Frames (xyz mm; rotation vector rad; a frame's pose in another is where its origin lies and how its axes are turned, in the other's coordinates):
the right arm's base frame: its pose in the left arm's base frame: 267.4 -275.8 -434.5 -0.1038 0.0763 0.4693
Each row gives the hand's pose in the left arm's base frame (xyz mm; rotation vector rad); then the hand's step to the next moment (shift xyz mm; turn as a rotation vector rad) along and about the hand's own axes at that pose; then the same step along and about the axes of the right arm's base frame.
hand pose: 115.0 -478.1 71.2 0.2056 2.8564 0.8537
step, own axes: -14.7 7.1 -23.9 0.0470 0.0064 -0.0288
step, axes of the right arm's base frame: 2.8 -15.2 24.5 -0.0481 0.0196 0.0194
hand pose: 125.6 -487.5 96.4 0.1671 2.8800 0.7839
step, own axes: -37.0 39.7 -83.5 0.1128 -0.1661 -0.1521
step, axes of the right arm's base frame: 6.7 -30.2 94.7 -0.2250 -0.1131 0.0003
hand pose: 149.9 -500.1 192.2 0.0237 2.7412 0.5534
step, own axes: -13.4 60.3 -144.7 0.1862 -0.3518 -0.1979
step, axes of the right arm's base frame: -49.2 5.6 149.3 -0.3680 -0.2364 -0.0792
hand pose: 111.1 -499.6 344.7 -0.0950 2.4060 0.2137
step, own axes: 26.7 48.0 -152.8 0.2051 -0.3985 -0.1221
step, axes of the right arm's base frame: -113.0 66.2 96.0 -0.3385 -0.2779 -0.1547
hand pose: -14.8 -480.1 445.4 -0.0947 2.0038 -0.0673
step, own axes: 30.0 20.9 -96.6 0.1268 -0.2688 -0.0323
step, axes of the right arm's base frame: -82.7 61.2 8.8 -0.1822 -0.2087 -0.1123
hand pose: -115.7 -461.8 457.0 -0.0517 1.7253 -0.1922
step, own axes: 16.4 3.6 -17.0 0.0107 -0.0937 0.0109
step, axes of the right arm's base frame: -14.4 12.4 -14.5 -0.0409 -0.0852 -0.0084
